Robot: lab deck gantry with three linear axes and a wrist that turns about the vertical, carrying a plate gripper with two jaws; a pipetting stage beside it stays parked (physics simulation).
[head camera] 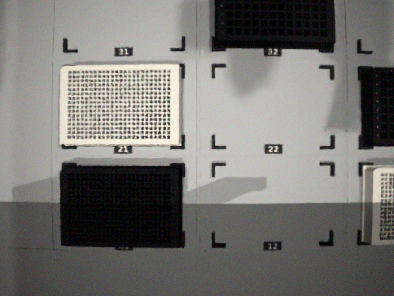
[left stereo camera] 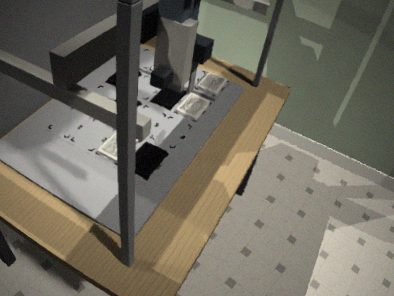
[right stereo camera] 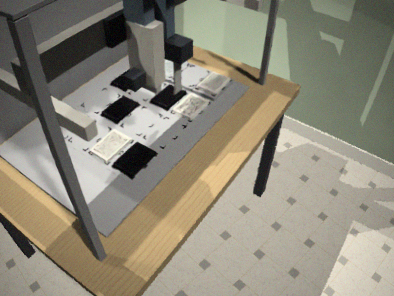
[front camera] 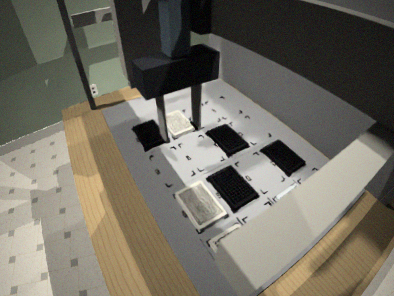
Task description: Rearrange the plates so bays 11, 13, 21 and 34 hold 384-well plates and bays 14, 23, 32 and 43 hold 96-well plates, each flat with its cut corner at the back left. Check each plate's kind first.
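Frame: origin at the robot's base, x back, y right, z up, level; metres.
Seen in the pictures: gripper, fingertip midpoint: (right stereo camera: 167,87) (front camera: 180,132); robot's base, origin of the base link: (head camera: 67,242) (left stereo camera: 146,179) (right stereo camera: 131,178) (front camera: 132,129).
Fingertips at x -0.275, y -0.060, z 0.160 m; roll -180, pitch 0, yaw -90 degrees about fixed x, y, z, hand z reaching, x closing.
Observation:
Pixels of each thing's top centre, then the offset from my fingertips to it. "pt": a spot on its surface instead.
- white 384-well plate, middle of its top: (head camera: 118,104) (left stereo camera: 118,144) (right stereo camera: 110,144) (front camera: 176,121) dz -0.146, dx +0.211, dy -0.090 m
- black fine-welled plate, middle of its top: (head camera: 118,208) (left stereo camera: 146,157) (right stereo camera: 134,157) (front camera: 149,132) dz -0.146, dx +0.211, dy +0.017 m
- black 96-well plate, middle of its top: (head camera: 276,2) (front camera: 227,137) (right stereo camera: 119,107) dz -0.146, dx +0.047, dy -0.197 m
- coarse-welled black plate, middle of its top: (front camera: 232,184) (left stereo camera: 169,94) (right stereo camera: 168,95) dz -0.146, dx -0.117, dy -0.090 m
- fine-welled white plate, middle of its top: (front camera: 200,203) (left stereo camera: 193,104) (right stereo camera: 190,105) dz -0.146, dx -0.117, dy +0.017 m
- bay 43, surface spot: (front camera: 283,156) pt dz -0.150, dx -0.119, dy -0.301 m
- bay 34, surface spot: (front camera: 286,191) pt dz -0.132, dx -0.224, dy -0.192 m
- dark post, surface spot: (left stereo camera: 127,140) (right stereo camera: 52,141) pt dz +0.293, dx +0.546, dy +0.174 m
My gripper (front camera: 181,134) is open and empty, raised above the deck. Bay 21 holds a white 384-well plate (front camera: 179,123) (head camera: 120,105) (right stereo camera: 111,145); bay 11 a black fine-welled plate (front camera: 149,134) (head camera: 122,206) (right stereo camera: 135,160). A black 96-well plate (front camera: 227,139) (head camera: 274,22) is in bay 32. A coarse-welled black plate (front camera: 233,187) (head camera: 382,107) is in bay 23, a fine-welled white plate (front camera: 201,204) (head camera: 384,205) in bay 13. The plates in bay 43 (front camera: 283,156), bay 34 (front camera: 286,191) and bay 14 (front camera: 225,237) have unclear wells. Cut corners are too small to tell.
The grey pipetting stage (left stereo camera: 175,55) (right stereo camera: 146,55) hides part of the gripper and deck in the stereo views. A pale beam (front camera: 310,210) covers the front view's lower right. A dark post (left stereo camera: 127,140) (right stereo camera: 55,135) crosses each stereo view. Bays 12 and 22 hold no plate.

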